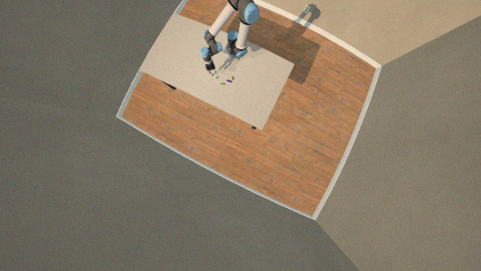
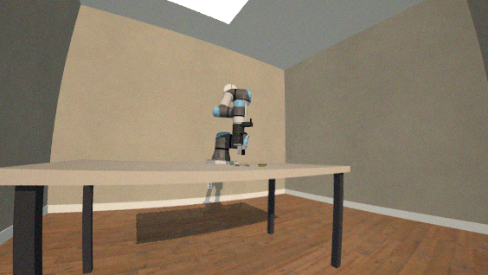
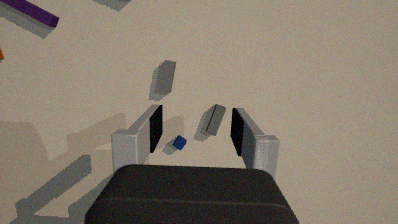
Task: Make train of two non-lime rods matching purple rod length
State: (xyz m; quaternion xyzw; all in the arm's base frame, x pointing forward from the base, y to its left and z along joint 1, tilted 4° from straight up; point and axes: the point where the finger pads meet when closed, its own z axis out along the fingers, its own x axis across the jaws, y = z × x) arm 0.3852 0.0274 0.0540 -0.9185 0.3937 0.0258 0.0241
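Right now my hand is 4 cm past the small blue rod, 2 cm to the left of it and 8 cm above it. The rest, counted from my hand: purple rod: 5 cm behind, 18 cm to the left, 8 cm below; then orange rod: 10 cm behind, 19 cm to the left, 8 cm below; then lime rod: 2 cm ahead, 14 cm to the left, 8 cm below.
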